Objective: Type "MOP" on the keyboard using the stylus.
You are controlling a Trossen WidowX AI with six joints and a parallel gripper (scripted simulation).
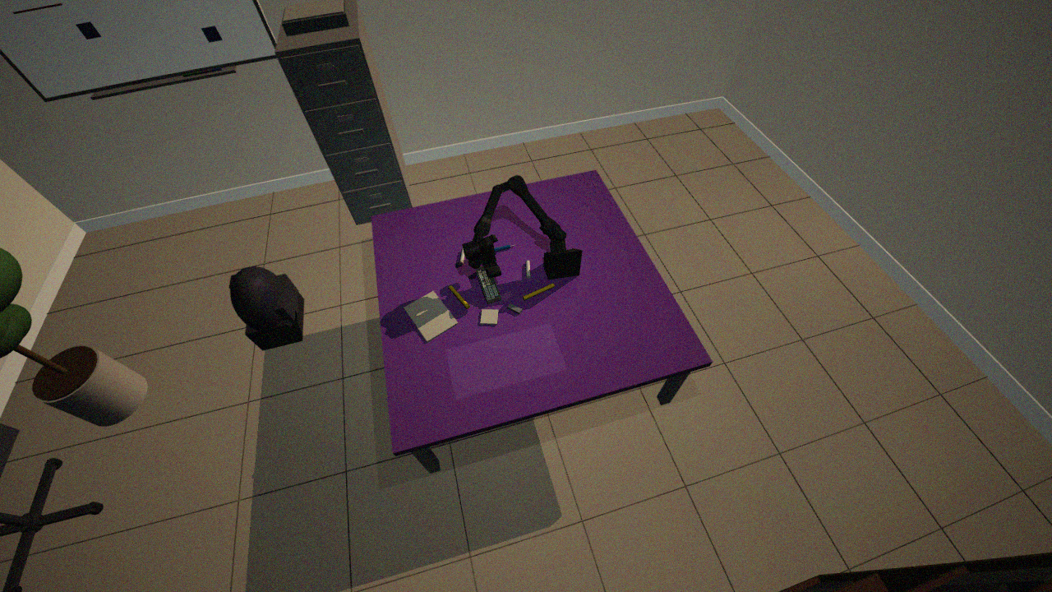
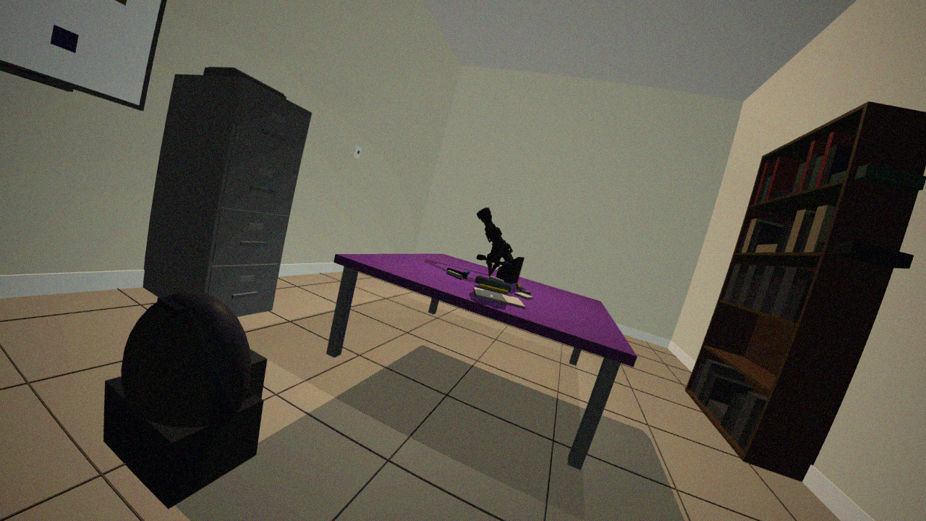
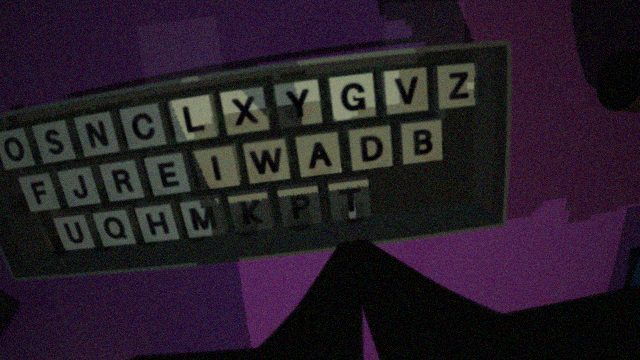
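Right now the dark blue stylus is 90 mm behind my gripper tip, 180 mm to the right of it and 30 mm below it. From my gripper tip the other things lie so: pale stylus tip: 120 mm behind, 180 mm to the right, 30 mm below; then white pad: 20 mm ahead, 220 mm to the left, 40 mm below.
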